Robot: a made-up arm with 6 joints.
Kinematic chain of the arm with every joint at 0, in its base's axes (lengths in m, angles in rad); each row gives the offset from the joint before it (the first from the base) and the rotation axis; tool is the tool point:
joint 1: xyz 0 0 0.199 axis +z
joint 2: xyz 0 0 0 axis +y
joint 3: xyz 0 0 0.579 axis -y
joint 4: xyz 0 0 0 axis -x
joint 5: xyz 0.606 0 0 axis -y
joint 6: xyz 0 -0.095 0 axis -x
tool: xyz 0 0 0
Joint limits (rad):
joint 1: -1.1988..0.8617
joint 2: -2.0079..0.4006
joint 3: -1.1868..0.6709
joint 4: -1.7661..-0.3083
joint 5: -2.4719..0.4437
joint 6: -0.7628..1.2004
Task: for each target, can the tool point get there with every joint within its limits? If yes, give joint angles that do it. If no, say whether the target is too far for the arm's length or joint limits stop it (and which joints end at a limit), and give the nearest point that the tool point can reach.
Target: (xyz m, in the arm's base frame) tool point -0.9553 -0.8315 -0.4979
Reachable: no: too far | nearest point -0.7979 -0.6945 0.2502 | short by 0.777 m
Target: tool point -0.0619 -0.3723 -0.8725
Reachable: no: joint limits stop it (at a limit: joint 1, joint 2) | nearest point 0.0275 -0.2717 0.1243 | short by 1.006 m
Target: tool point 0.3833 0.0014 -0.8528
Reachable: no: joint limits stop it (at a limit: joint 2) | nearest point 0.2865 0.0010 0.1218 | short by 0.979 m
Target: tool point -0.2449 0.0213 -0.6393
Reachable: no: joint limits stop it (at a limit: joint 1, joint 2, joint 3) | nearest point -0.0009 -0.1486 0.1275 | short by 0.822 m
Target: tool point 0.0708 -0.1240 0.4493
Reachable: yes | joints -0.6016 -0.9669 -0.9779 -0.8571 -1.7548 0.9690
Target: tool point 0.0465 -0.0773 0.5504
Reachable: yes | joints -1.0110 -1.1022 -0.7997 -1.5537 -0.4091 -0.5899
